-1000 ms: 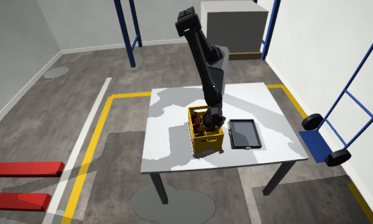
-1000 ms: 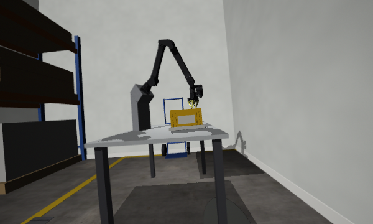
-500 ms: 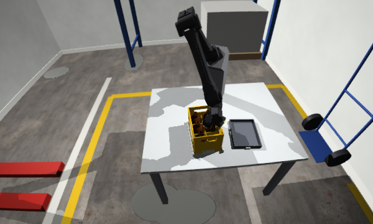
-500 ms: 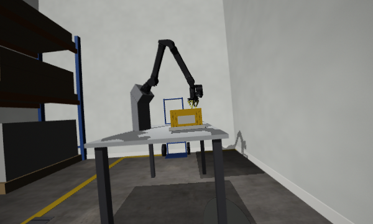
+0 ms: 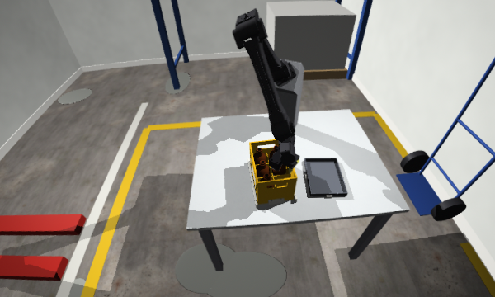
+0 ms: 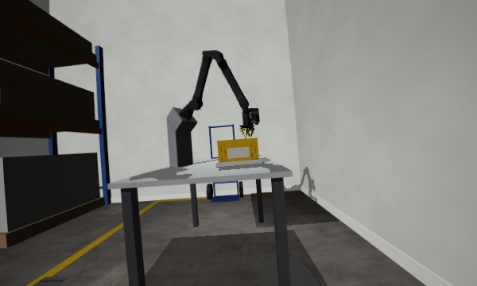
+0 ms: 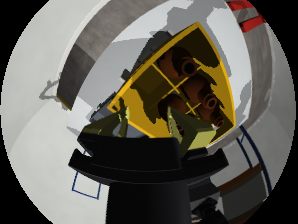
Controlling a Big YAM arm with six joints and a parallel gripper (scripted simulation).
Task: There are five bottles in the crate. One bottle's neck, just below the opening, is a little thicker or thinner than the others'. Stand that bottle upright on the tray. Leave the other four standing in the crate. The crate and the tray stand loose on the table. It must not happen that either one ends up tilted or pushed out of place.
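The crate is 11 cm below my hand, 10 cm behind it and 1 cm to the right of it. Round my hand: dark tray: 26 cm to the left, 18 cm below, 3 cm ahead; brown bottle: 17 cm behind, 10 cm below, 6 cm to the left.
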